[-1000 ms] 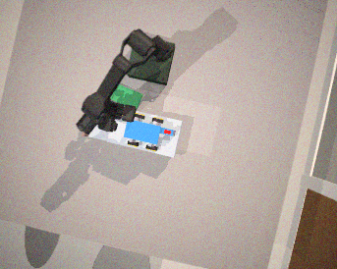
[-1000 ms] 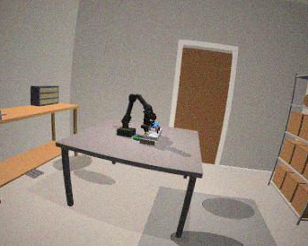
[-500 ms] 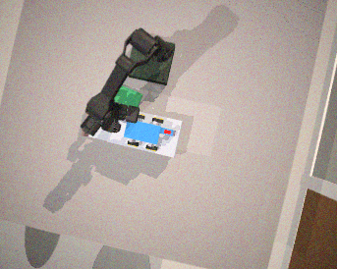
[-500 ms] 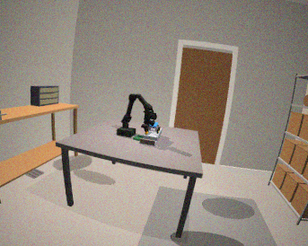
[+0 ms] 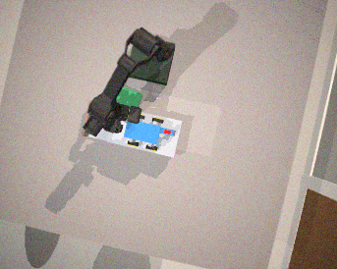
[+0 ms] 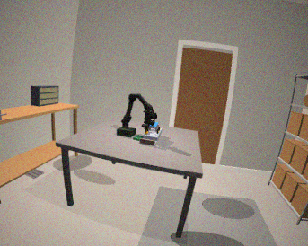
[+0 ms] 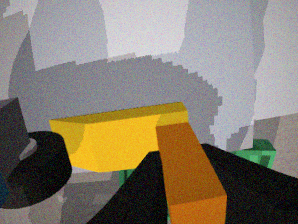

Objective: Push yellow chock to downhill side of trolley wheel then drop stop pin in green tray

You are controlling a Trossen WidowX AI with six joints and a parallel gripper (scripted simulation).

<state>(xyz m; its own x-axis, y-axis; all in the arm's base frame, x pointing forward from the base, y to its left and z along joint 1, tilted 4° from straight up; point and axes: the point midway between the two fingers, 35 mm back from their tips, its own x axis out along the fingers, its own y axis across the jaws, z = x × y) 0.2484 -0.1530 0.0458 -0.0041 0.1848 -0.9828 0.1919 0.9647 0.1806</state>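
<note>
Right now the yellow chock is 1 cm ahead of my gripper tip and 2 cm to the left of it. Also, from my gripper tip: blue trolley: 8 cm ahead, 9 cm to the left, 2 cm above; brown end stop: 3 cm ahead, 15 cm to the right, 6 cm below; green tray: 7 cm behind, 10 cm below.
</note>
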